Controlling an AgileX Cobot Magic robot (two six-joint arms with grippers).
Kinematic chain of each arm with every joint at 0, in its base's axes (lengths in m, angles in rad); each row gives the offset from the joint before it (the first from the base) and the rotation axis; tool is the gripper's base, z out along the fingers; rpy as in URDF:
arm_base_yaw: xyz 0 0 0.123 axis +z
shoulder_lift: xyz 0 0 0 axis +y
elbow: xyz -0.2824 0 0.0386 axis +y
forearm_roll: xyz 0.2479 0 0.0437 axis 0.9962 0 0.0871
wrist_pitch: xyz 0 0 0 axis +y
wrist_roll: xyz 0.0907 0 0.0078 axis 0.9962 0 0.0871
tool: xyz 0 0 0 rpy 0 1.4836 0
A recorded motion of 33 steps. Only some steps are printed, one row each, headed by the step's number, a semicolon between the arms.
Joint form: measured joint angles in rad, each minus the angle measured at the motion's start. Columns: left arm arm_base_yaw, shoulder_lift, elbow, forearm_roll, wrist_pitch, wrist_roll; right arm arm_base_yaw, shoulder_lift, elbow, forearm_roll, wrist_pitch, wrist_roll.
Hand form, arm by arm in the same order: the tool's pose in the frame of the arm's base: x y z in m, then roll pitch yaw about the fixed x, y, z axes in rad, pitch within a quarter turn. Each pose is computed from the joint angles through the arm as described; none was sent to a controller.
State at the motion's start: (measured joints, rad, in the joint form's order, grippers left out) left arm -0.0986 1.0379 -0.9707 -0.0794 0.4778 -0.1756; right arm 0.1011 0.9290 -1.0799 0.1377 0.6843 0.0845
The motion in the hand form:
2: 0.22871 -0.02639 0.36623 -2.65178 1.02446 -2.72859; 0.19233 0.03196 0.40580 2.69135 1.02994 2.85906
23: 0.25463 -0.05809 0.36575 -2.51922 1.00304 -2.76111; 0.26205 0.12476 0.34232 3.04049 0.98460 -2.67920
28: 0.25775 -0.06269 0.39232 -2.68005 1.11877 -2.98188; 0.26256 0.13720 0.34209 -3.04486 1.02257 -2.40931
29: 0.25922 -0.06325 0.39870 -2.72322 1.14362 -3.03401; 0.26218 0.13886 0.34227 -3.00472 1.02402 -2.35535
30: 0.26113 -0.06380 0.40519 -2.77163 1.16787 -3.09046; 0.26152 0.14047 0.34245 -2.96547 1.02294 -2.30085
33: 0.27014 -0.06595 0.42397 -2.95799 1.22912 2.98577; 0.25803 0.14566 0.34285 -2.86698 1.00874 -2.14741
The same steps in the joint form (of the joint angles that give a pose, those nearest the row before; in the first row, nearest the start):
2: 0.0000 0.0326 0.0000 -0.0123 -0.0121 0.0002; 0.0169 0.0436 -0.0001 0.0207 0.0010 -0.0044
23: -0.0799 0.1428 -0.0624 -0.2505 -0.0617 0.1874; 0.2940 0.3790 -0.0011 0.2106 -0.2083 -0.4344
28: -0.0907 0.1565 -0.1615 -0.2534 -0.0247 0.3254; 0.3316 0.3946 -0.0022 0.2541 -0.2564 -0.6005
29: -0.0912 0.1626 -0.1870 -0.2535 -0.0188 0.3532; 0.3364 0.3956 -0.0025 0.2639 -0.2600 -0.6348
30: -0.0913 0.1705 -0.2141 -0.2536 -0.0134 0.3808; 0.3411 0.3959 -0.0027 0.2746 -0.2609 -0.6703
33: -0.0913 0.2081 -0.3053 -0.2537 0.0019 0.4619; 0.3562 0.3948 -0.0033 0.3134 -0.2498 -0.7795

